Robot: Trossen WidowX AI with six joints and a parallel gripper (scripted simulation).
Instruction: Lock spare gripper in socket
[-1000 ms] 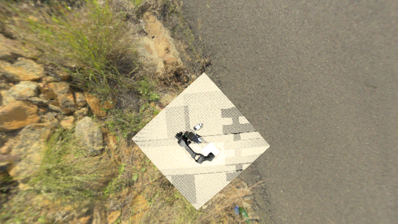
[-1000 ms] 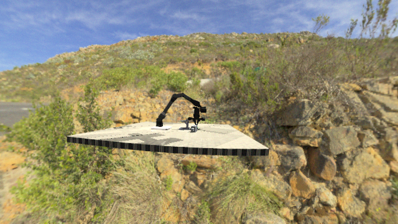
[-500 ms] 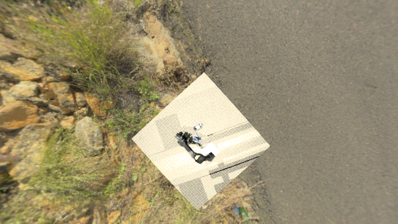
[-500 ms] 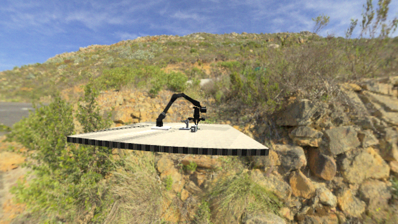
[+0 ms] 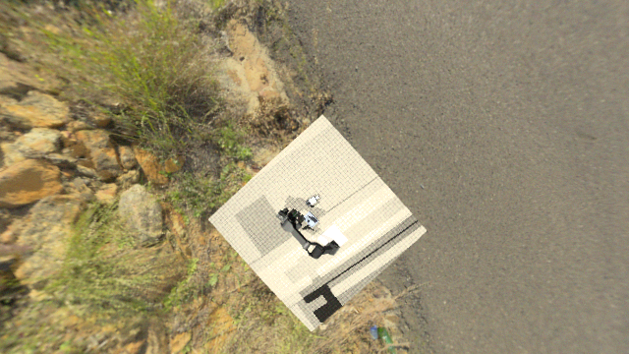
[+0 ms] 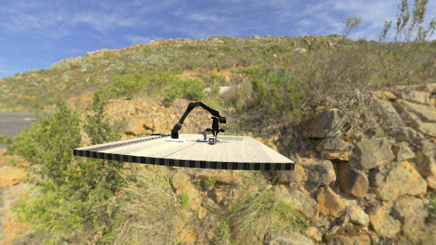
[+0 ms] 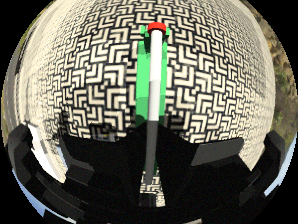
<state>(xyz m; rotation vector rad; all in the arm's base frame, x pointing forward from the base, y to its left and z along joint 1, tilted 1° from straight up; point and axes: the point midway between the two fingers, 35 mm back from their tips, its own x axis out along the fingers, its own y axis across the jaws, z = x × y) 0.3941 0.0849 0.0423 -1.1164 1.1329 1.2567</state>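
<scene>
Now: the green strip 2 cm to the left of my gripper tip. The rest, counted from my gripper tip: grey mount (11 cm behind, 9 cm to the right, 3 cm above); spare gripper (1 cm behind, 22 cm to the right, 1 cm above).
</scene>
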